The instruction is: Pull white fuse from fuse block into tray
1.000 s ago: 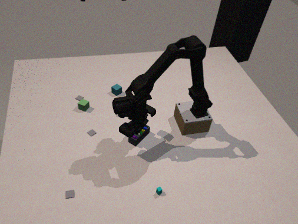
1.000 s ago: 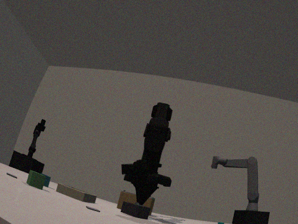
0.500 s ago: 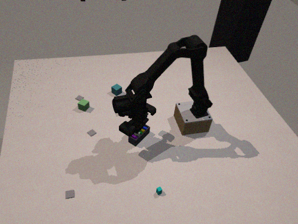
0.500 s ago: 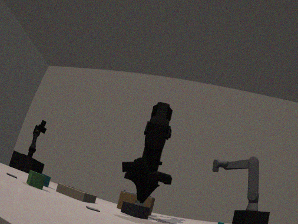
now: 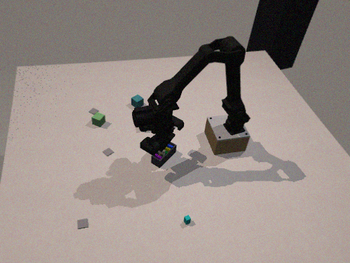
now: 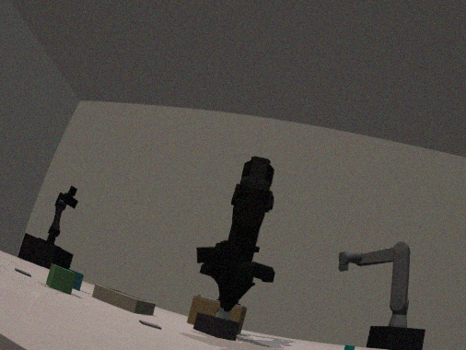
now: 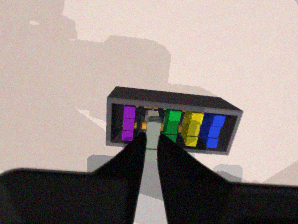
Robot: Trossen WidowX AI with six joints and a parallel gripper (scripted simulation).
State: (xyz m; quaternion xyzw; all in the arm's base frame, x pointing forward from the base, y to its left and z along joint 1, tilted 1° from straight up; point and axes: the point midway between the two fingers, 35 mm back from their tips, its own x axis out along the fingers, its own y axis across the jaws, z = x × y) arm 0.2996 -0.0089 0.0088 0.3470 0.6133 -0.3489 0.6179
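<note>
Right now the beige tray is 50 mm behind my gripper tip, 210 mm to the right of it and 50 mm below it. The rest, counted from my gripper tip: green cube (170 mm ahead, 280 mm to the right, 40 mm below); white fuse (10 mm below).
</note>
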